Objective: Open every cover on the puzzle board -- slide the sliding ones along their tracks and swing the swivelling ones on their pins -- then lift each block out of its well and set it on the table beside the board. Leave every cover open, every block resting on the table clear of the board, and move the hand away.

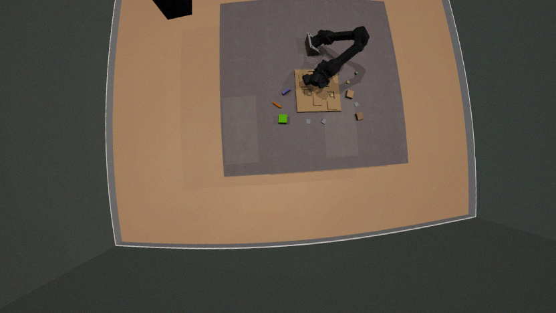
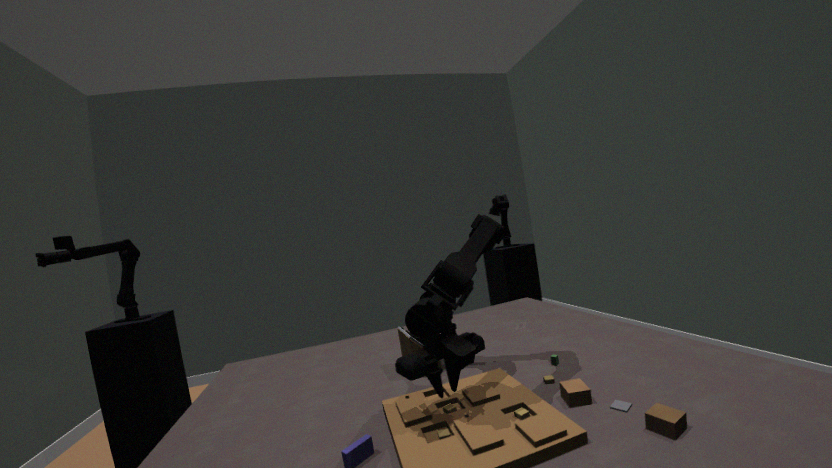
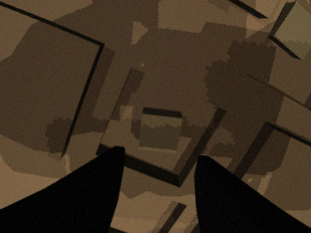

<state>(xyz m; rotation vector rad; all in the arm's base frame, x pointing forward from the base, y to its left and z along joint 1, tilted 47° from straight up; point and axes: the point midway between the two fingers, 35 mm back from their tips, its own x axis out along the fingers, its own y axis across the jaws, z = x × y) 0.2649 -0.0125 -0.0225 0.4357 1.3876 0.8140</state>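
Right now my gripper tip is 31 cm to the right of the tiny green piece, 5 cm past it and 4 cm above it. From my gripper tip the other things lie so: orange stick (27 cm to the right, 12 cm ahead, 4 cm below); then green cube (24 cm to the right, 23 cm ahead, 2 cm below); then purple piece (20 cm to the right, 4 cm ahead, 3 cm below).
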